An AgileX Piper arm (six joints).
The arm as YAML. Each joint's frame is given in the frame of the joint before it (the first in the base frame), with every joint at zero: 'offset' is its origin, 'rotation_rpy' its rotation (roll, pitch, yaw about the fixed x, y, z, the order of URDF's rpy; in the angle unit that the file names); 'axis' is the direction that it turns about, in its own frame. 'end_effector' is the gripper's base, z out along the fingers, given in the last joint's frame.
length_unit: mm
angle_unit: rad
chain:
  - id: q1
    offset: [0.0, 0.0, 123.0]
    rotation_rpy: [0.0, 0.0, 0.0]
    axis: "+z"
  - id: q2
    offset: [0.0, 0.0, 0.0]
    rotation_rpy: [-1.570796, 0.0, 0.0]
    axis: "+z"
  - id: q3
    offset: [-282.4, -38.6, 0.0]
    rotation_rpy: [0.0, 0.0, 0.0]
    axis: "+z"
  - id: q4
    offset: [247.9, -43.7, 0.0]
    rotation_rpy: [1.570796, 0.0, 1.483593]
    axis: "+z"
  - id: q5
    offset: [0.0, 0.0, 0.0]
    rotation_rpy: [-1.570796, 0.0, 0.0]
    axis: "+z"
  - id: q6
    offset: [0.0, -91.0, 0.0]
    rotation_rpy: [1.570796, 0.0, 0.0]
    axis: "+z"
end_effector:
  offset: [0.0, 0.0, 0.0]
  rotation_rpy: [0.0, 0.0, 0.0]
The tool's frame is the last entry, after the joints.
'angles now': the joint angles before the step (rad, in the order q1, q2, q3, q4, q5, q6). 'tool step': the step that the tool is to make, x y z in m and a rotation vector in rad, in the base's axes. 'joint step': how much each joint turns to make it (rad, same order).
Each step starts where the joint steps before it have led.
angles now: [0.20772, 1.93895, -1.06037, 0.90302, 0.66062, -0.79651]
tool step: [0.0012, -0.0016, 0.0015, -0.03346, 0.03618, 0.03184]
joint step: [-0.00188, 0.00681, -0.03022, -0.09747, 0.04782, 0.07191]
